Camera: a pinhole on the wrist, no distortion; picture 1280 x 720 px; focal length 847.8 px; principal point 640.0 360.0 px. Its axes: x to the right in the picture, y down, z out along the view. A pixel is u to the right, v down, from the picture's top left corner.
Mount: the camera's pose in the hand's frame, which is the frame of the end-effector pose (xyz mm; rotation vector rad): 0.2 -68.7 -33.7 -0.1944 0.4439 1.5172
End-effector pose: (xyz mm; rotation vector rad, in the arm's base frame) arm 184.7 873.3 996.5 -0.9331 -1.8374 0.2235
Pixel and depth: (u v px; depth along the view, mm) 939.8 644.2 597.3
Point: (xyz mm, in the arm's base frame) 3.3 1170.7 514.2
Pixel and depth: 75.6 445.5 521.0
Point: -405.9 922.1 845.6
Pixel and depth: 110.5 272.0 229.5
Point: -74.8 896.9 993.9
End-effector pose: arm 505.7 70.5 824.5 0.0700 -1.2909 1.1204
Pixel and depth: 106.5 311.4 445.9
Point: 253.9 -235.0 1147.6
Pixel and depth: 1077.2 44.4 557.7
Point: -43.4 258.1 955.3
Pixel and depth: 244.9 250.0 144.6
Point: 464.1 -14.8 938.8
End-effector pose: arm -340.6 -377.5 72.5 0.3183 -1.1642 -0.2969
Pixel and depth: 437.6 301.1 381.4
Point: -627.8 -446.3 269.4
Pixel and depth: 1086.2 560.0 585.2
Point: -694.3 18.5 355.2
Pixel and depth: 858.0 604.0 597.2
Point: -785.8 -100.5 304.1
